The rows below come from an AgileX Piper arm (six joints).
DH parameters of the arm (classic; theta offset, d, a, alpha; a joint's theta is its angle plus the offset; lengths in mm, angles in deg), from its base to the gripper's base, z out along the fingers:
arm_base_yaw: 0 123 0 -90
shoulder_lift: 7.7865 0 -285 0
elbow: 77.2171 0 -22 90
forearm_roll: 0 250.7 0 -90
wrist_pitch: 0 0 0 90
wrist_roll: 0 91 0 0
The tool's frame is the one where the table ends.
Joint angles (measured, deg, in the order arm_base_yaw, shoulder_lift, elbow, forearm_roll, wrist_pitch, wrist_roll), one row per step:
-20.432 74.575 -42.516 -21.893 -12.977 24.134
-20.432 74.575 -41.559 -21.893 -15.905 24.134
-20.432 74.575 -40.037 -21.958 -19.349 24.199
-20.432 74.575 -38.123 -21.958 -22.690 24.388
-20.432 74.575 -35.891 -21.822 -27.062 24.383
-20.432 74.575 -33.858 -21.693 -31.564 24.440
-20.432 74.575 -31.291 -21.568 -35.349 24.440
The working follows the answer.
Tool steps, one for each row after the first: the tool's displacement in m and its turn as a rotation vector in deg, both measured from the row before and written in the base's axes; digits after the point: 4 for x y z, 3 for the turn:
-0.0004 0.0019 -0.0011 -0.141 -1.825 0.968
-0.0015 0.0027 -0.0034 0.004 -1.779 1.144
-0.0026 0.0030 -0.0056 0.362 -1.372 1.041
-0.0033 0.0037 -0.0056 0.288 -2.055 1.301
-0.0033 0.0036 -0.0041 0.295 -2.392 1.291
-0.0052 0.0038 -0.0078 0.548 -1.220 1.039

Tool pose at each row, in the base's axes (x y z in m, rotation vector in deg; rounded; the steps above come from the unrounded poses):
0.2678 -0.0916 0.2875 17.788 103.552 -8.035
0.2674 -0.0897 0.2864 16.850 101.854 -7.161
0.2659 -0.0870 0.2830 15.864 100.233 -6.049
0.2633 -0.0841 0.2774 15.230 99.030 -4.772
0.2599 -0.0804 0.2718 14.320 97.162 -3.281
0.2566 -0.0768 0.2676 13.426 94.949 -1.763
0.2515 -0.0730 0.2598 12.959 93.875 -0.380

